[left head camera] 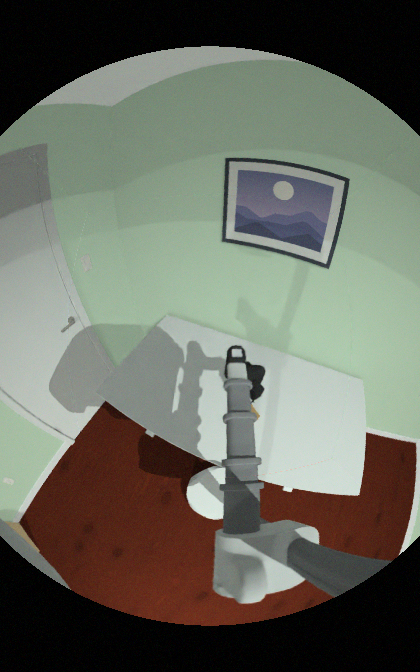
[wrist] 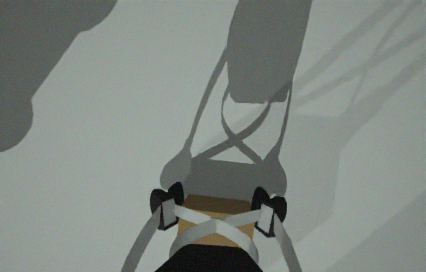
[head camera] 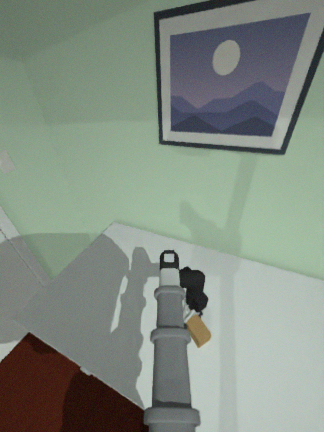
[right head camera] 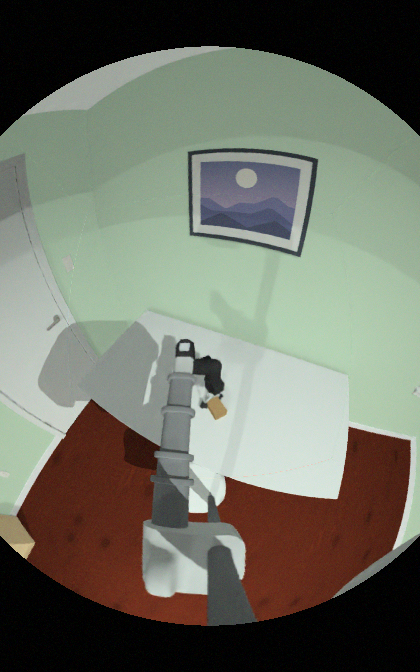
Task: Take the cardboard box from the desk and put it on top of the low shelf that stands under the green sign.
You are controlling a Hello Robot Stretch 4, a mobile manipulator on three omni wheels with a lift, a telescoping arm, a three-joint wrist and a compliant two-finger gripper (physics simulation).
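Pixels of known places: gripper, fingertip midpoint: (wrist: 218, 199) (head camera: 190, 322) (right head camera: 211, 402); robot's base, link origin: (right head camera: 197, 485).
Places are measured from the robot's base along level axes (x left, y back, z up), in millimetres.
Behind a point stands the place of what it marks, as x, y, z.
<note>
The cardboard box (head camera: 199, 332) {-112, -391, 743} (left head camera: 256, 412) (right head camera: 217, 408) {-115, -395, 743} (wrist: 217, 204) {-86, -447, 720} is small and orange-brown, at the white desk (head camera: 275, 325) {-439, -439, 693} (left head camera: 320, 425) (right head camera: 300, 425) {-528, -297, 692} (wrist: 75, 200) {29, -357, 692}. In the left head view the arm hides most of it. My gripper (right head camera: 212, 400) {-87, -446, 696} (wrist: 218, 199) {-87, -446, 696} is shut on the box, with one black fingertip pad against each side in the wrist view. Its pale finger strips cross over the box. Whether the box touches the desk top cannot be told. The low shelf and the green sign do not show in these views.
My arm (head camera: 171, 370) {0, -189, 1117} (left head camera: 241, 440) (right head camera: 175, 435) {-3, -184, 1117} extends over the desk. A round white seat (left head camera: 206, 492) (right head camera: 207, 492) {-79, 40, 187} stands at the desk's front edge. A framed picture (head camera: 240, 75) {-261, -902, 1539} hangs on the wall behind. A door (left head camera: 25, 310) is at left. A tan object (right head camera: 14, 534) shows at lower left.
</note>
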